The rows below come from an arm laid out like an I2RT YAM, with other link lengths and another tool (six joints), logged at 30 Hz.
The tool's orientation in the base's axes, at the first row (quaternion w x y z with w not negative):
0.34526 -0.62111 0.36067 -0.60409
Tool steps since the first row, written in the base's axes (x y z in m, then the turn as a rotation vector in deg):
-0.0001 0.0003 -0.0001 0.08 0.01 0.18
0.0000 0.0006 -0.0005 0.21 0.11 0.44
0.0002 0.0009 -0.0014 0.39 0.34 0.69
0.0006 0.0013 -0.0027 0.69 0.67 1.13
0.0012 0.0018 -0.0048 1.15 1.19 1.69
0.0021 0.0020 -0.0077 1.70 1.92 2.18
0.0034 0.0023 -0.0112 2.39 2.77 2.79
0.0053 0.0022 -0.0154 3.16 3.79 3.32
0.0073 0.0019 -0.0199 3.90 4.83 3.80
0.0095 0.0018 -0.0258 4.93 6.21 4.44
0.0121 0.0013 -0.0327 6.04 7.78 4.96
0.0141 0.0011 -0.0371 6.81 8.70 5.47
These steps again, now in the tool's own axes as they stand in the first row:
-0.0003 -0.0001 -0.0001 0.08 -0.16 0.07
-0.0008 0.0001 0.0000 0.13 -0.44 0.20
-0.0015 0.0008 0.0002 0.06 -0.78 0.37
-0.0025 0.0017 0.0007 -0.01 -1.33 0.65
-0.0040 0.0032 0.0013 -0.17 -2.09 1.09
-0.0056 0.0056 0.0023 -0.55 -2.90 1.62
-0.0076 0.0084 0.0037 -0.97 -3.88 2.28
-0.0096 0.0120 0.0058 -1.58 -4.87 3.03
-0.0115 0.0160 0.0079 -2.23 -5.83 3.74
-0.0144 0.0211 0.0103 -3.10 -7.11 4.74
-0.0174 0.0272 0.0131 -4.18 -8.38 5.83
-0.0194 0.0311 0.0153 -4.72 -9.30 6.57

